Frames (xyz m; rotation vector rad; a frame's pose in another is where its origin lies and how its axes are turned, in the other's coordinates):
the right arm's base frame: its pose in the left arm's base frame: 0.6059 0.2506 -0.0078 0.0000 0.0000 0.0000
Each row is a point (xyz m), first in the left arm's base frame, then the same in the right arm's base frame.
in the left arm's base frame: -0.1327 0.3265 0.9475
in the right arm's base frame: -0.7386 0.0759 0.9553
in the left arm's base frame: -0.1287 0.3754 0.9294
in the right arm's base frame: -0.7346 0.1248 0.9372
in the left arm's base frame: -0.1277 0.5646 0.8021
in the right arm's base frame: -0.7336 0.3140 0.8099
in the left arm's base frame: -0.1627 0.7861 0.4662
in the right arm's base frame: -0.7686 0.5355 0.4740
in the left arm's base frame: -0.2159 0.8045 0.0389
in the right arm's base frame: -0.8218 0.5539 0.0467
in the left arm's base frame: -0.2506 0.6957 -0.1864
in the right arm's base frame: -0.8565 0.4451 -0.1786
